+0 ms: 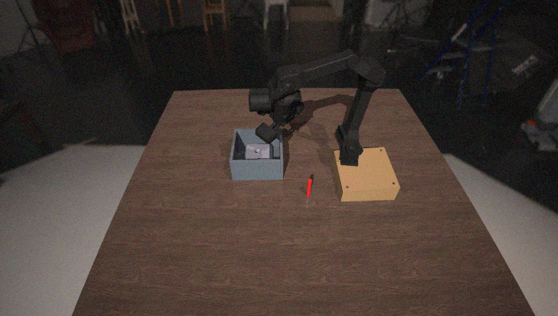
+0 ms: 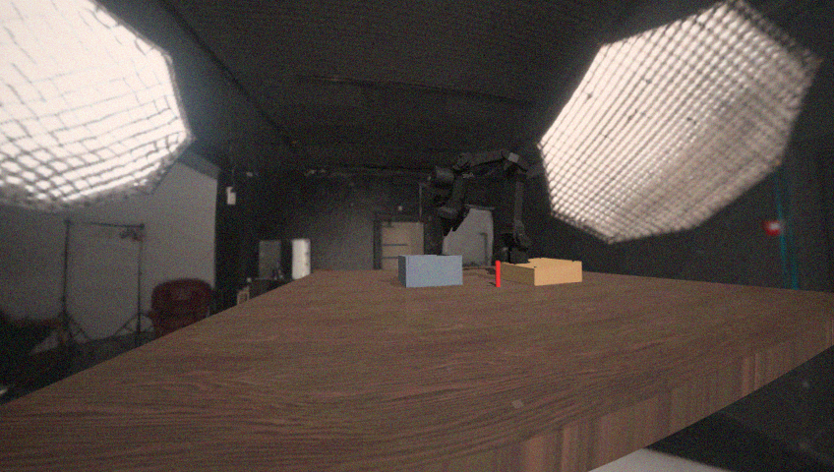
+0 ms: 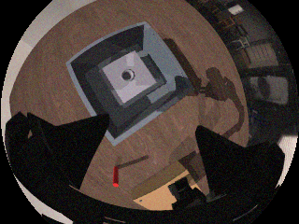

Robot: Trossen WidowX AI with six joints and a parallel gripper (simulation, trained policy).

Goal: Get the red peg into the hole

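My gripper tip is now 140 mm above the red peg, 130 mm past it and 120 mm to the right of it. From my gripper tip the other things lie so: pale plate 130 mm below, 80 mm ahead, 10 mm to the right; then grey-blue box 150 mm below, 80 mm ahead, 10 mm to the right.
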